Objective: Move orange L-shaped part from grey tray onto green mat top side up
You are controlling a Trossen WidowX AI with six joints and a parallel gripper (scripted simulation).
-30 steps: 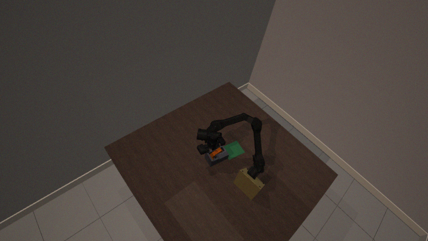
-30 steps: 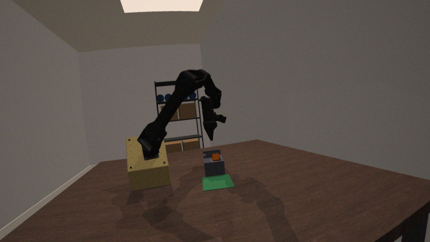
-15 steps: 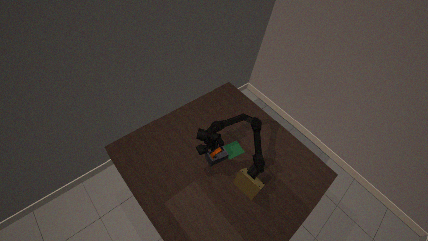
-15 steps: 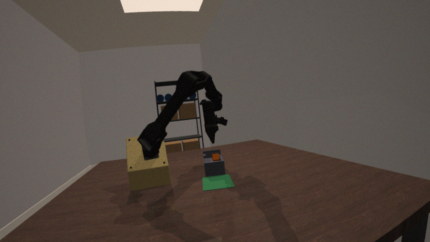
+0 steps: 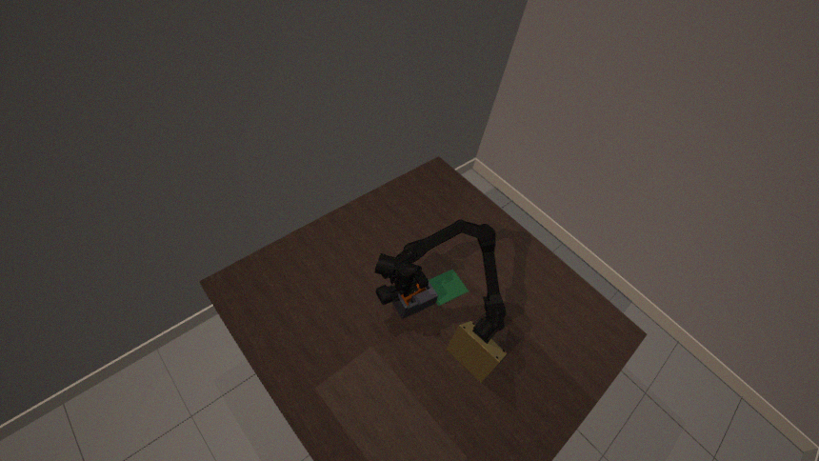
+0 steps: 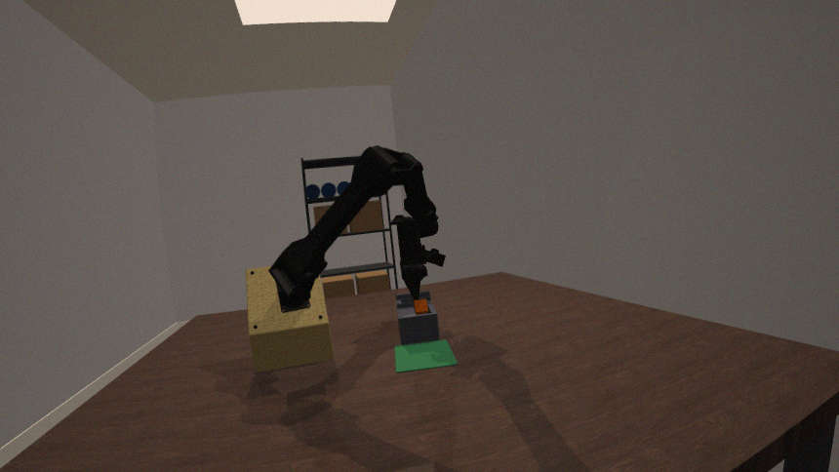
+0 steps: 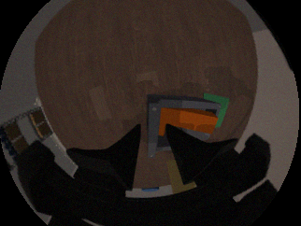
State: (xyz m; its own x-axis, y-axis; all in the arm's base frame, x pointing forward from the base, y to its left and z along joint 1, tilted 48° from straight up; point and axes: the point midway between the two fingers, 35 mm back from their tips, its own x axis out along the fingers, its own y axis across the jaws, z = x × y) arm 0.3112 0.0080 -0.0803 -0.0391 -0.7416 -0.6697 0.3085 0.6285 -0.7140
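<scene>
My gripper tip is 20 mm past the orange L-shaped part, 40 mm to the left of it and 30 mm above it. Also, from my gripper tip: green mat 70 mm behind, 210 mm to the right, 90 mm below.
</scene>
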